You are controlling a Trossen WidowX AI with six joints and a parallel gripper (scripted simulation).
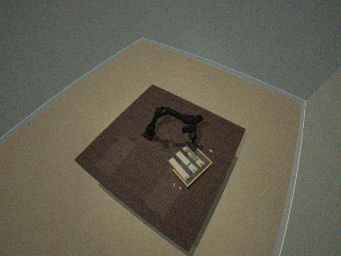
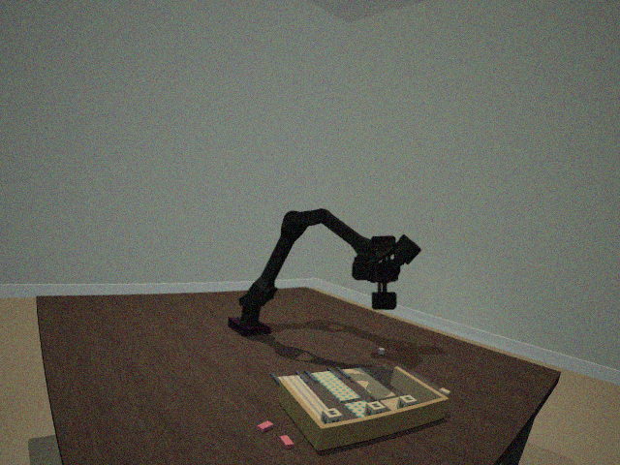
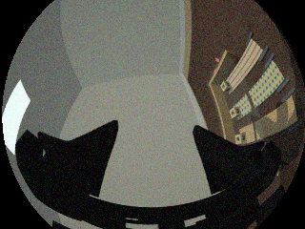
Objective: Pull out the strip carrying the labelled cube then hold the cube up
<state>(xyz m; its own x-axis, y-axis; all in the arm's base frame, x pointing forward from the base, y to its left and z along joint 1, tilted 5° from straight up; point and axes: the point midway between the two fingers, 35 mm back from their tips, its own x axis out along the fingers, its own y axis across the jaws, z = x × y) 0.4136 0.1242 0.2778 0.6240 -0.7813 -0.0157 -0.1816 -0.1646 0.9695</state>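
Right now the teal-dotted strip is 280 mm below my gripper tip, 60 mm to the right of it and 10 mm behind it.
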